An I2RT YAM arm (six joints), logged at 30 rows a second.
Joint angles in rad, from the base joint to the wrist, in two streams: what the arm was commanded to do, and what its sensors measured. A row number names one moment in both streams.
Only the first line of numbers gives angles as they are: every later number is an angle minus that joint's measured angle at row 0.
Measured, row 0: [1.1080 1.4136 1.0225 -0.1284 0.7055 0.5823]
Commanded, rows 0 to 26: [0.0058 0.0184 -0.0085 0.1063 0.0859 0.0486]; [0.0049 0.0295 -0.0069 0.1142 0.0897 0.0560]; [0.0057 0.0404 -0.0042 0.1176 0.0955 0.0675]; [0.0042 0.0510 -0.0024 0.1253 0.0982 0.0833]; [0.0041 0.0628 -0.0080 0.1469 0.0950 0.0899]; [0.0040 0.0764 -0.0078 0.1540 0.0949 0.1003]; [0.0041 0.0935 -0.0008 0.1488 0.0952 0.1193]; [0.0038 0.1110 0.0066 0.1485 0.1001 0.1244]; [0.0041 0.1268 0.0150 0.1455 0.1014 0.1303]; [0.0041 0.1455 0.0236 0.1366 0.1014 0.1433]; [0.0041 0.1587 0.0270 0.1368 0.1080 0.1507]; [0.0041 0.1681 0.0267 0.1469 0.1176 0.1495]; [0.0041 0.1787 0.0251 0.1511 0.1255 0.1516]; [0.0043 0.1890 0.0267 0.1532 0.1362 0.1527]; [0.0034 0.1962 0.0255 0.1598 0.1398 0.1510]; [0.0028 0.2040 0.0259 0.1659 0.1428 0.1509]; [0.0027 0.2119 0.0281 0.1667 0.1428 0.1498]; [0.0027 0.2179 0.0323 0.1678 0.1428 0.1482]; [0.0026 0.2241 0.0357 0.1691 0.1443 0.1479]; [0.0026 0.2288 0.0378 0.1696 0.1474 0.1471]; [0.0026 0.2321 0.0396 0.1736 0.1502 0.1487]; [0.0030 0.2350 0.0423 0.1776 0.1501 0.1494]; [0.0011 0.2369 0.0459 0.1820 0.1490 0.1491]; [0.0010 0.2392 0.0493 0.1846 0.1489 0.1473]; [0.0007 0.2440 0.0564 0.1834 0.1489 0.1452]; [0.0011 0.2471 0.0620 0.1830 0.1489 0.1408]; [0.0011 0.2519 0.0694 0.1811 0.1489 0.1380]
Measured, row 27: [-0.0004 0.2353 0.0245 0.1515 0.1042 0.1305]
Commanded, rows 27 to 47: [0.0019 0.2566 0.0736 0.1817 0.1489 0.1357]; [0.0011 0.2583 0.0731 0.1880 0.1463 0.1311]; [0.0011 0.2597 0.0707 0.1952 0.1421 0.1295]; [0.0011 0.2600 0.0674 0.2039 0.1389 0.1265]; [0.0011 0.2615 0.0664 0.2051 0.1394 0.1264]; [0.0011 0.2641 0.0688 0.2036 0.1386 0.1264]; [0.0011 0.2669 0.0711 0.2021 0.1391 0.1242]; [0.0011 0.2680 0.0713 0.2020 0.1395 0.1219]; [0.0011 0.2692 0.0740 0.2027 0.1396 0.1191]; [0.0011 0.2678 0.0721 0.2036 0.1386 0.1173]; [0.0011 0.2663 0.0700 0.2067 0.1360 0.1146]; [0.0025 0.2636 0.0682 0.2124 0.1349 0.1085]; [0.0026 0.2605 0.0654 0.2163 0.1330 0.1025]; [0.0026 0.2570 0.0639 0.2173 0.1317 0.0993]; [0.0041 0.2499 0.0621 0.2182 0.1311 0.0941]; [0.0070 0.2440 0.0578 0.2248 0.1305 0.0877]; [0.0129 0.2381 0.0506 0.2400 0.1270 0.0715]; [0.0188 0.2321 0.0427 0.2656 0.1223 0.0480]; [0.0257 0.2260 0.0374 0.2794 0.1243 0.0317]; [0.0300 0.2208 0.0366 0.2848 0.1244 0.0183]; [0.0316 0.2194 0.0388 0.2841 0.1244 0.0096]
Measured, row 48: [0.0153 0.2616 0.0489 0.2514 0.1099 0.0569]
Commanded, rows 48 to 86: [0.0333 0.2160 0.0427 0.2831 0.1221 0.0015]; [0.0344 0.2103 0.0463 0.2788 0.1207 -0.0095]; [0.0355 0.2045 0.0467 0.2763 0.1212 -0.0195]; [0.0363 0.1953 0.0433 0.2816 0.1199 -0.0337]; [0.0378 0.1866 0.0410 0.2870 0.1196 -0.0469]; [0.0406 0.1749 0.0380 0.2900 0.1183 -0.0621]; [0.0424 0.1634 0.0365 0.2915 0.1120 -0.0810]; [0.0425 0.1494 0.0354 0.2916 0.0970 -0.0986]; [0.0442 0.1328 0.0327 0.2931 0.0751 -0.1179]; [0.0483 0.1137 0.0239 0.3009 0.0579 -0.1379]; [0.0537 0.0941 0.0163 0.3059 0.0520 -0.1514]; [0.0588 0.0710 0.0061 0.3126 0.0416 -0.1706]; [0.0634 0.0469 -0.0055 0.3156 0.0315 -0.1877]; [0.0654 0.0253 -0.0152 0.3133 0.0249 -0.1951]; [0.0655 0.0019 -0.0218 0.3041 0.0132 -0.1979]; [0.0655 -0.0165 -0.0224 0.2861 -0.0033 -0.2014]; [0.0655 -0.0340 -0.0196 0.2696 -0.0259 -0.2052]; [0.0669 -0.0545 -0.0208 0.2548 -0.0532 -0.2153]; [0.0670 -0.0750 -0.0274 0.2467 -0.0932 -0.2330]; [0.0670 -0.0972 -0.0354 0.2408 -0.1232 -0.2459]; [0.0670 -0.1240 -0.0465 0.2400 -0.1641 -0.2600]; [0.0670 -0.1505 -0.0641 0.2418 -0.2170 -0.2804]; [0.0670 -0.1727 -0.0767 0.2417 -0.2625 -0.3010]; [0.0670 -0.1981 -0.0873 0.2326 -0.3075 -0.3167]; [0.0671 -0.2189 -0.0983 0.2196 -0.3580 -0.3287]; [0.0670 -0.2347 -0.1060 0.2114 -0.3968 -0.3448]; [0.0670 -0.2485 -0.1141 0.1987 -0.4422 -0.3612]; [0.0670 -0.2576 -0.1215 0.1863 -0.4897 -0.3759]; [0.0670 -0.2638 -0.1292 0.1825 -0.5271 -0.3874]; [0.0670 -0.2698 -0.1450 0.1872 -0.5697 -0.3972]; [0.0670 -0.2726 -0.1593 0.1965 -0.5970 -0.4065]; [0.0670 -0.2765 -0.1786 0.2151 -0.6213 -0.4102]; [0.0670 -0.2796 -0.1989 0.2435 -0.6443 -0.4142]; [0.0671 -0.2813 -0.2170 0.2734 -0.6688 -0.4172]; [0.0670 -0.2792 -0.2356 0.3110 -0.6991 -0.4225]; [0.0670 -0.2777 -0.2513 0.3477 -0.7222 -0.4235]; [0.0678 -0.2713 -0.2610 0.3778 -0.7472 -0.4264]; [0.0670 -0.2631 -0.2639 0.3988 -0.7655 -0.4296]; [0.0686 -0.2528 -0.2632 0.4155 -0.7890 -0.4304]
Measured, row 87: [0.0637 -0.2621 -0.2613 0.3010 -0.6702 -0.3948]
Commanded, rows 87 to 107: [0.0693 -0.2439 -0.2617 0.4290 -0.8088 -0.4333]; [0.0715 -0.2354 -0.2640 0.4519 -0.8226 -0.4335]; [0.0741 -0.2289 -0.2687 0.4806 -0.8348 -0.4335]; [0.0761 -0.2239 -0.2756 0.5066 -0.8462 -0.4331]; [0.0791 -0.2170 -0.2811 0.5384 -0.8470 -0.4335]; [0.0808 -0.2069 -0.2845 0.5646 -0.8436 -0.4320]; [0.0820 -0.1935 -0.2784 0.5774 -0.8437 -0.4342]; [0.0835 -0.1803 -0.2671 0.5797 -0.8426 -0.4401]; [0.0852 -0.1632 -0.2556 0.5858 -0.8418 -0.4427]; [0.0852 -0.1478 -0.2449 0.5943 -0.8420 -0.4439]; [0.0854 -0.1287 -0.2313 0.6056 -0.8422 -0.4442]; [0.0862 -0.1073 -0.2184 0.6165 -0.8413 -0.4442]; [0.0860 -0.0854 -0.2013 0.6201 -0.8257 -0.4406]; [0.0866 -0.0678 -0.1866 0.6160 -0.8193 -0.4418]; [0.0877 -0.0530 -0.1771 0.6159 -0.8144 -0.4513]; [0.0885 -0.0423 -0.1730 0.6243 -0.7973 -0.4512]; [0.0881 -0.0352 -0.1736 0.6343 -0.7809 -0.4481]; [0.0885 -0.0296 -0.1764 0.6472 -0.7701 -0.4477]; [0.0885 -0.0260 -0.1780 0.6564 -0.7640 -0.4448]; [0.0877 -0.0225 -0.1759 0.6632 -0.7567 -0.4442]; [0.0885 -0.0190 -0.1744 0.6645 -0.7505 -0.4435]
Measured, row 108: [0.0832 -0.0214 -0.1922 0.6104 -0.7869 -0.4310]
